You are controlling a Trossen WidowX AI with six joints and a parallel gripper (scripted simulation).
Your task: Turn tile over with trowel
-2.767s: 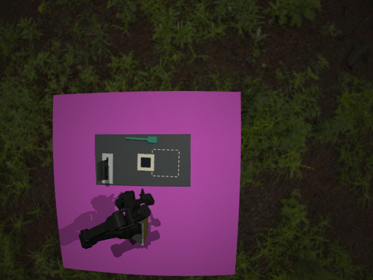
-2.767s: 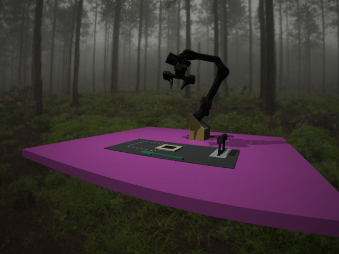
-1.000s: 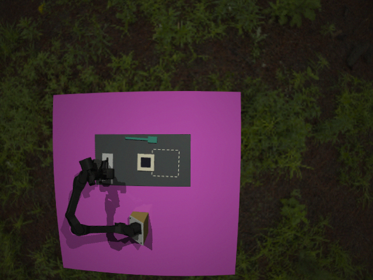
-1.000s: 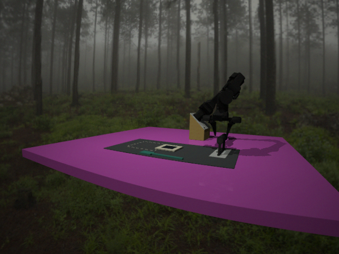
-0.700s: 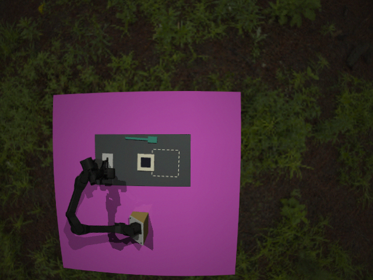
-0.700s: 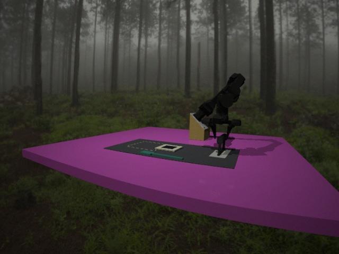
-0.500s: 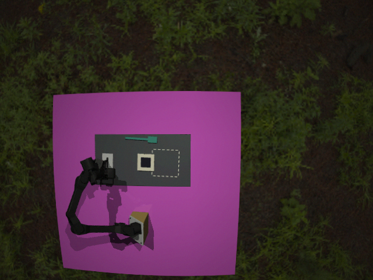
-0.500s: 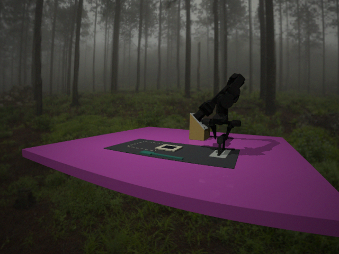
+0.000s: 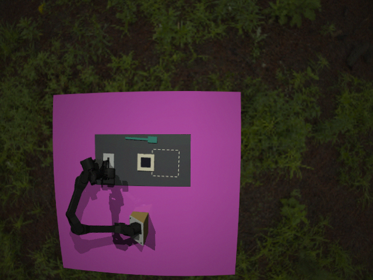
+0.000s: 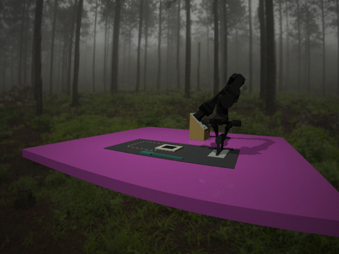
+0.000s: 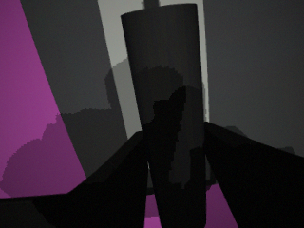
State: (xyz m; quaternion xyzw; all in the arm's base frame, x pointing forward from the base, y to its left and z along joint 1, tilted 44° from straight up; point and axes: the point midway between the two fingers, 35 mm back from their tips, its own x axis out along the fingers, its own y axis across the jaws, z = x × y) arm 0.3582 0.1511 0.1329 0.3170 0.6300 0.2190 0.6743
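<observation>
Right now the dark mat is 40 mm ahead of my gripper tip, 230 mm to the right of it and 80 mm below it. Round my gripper tip: cream tile: 30 mm ahead, 260 mm to the right, 60 mm below; then teal trowel: 180 mm ahead, 260 mm to the right, 60 mm below.
</observation>
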